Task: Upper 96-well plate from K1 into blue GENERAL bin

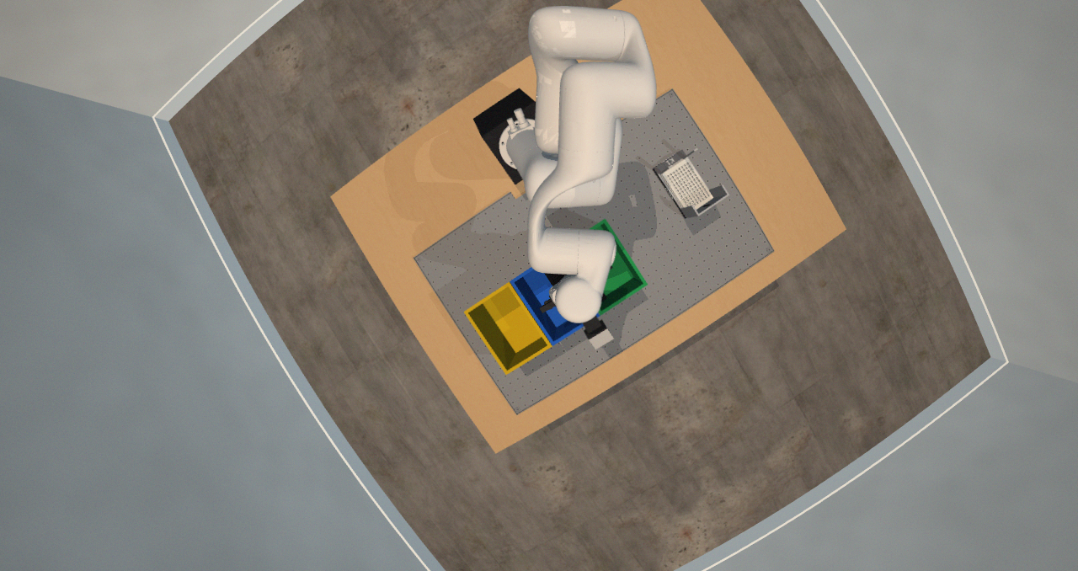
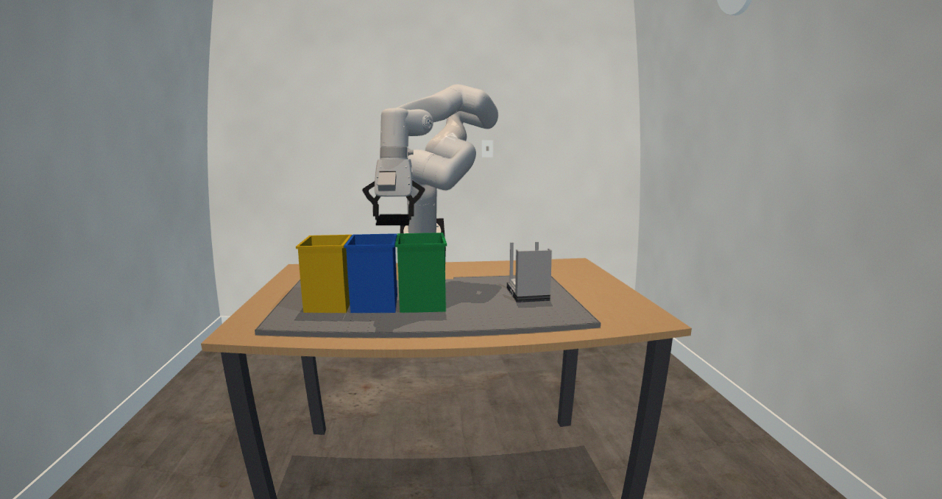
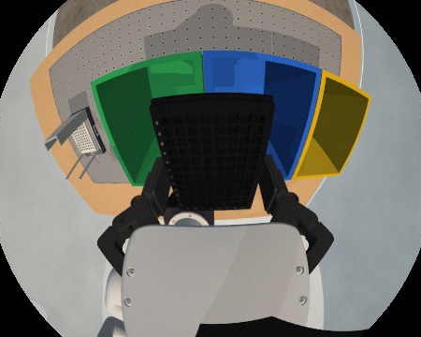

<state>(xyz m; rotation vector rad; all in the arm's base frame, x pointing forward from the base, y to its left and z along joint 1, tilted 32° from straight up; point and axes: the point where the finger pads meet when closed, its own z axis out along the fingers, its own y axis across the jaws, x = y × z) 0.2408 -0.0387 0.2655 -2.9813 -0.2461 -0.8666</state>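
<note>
The blue bin lies 15 cm below my hand, 6 cm to the right of it and 2 cm ahead of it. Round my hand: black 96-well plate: 1 cm below; then yellow bin: 19 cm to the right, 15 cm below, 5 cm ahead; then green bin: 15 cm below, 7 cm to the left, 1 cm behind.
</note>
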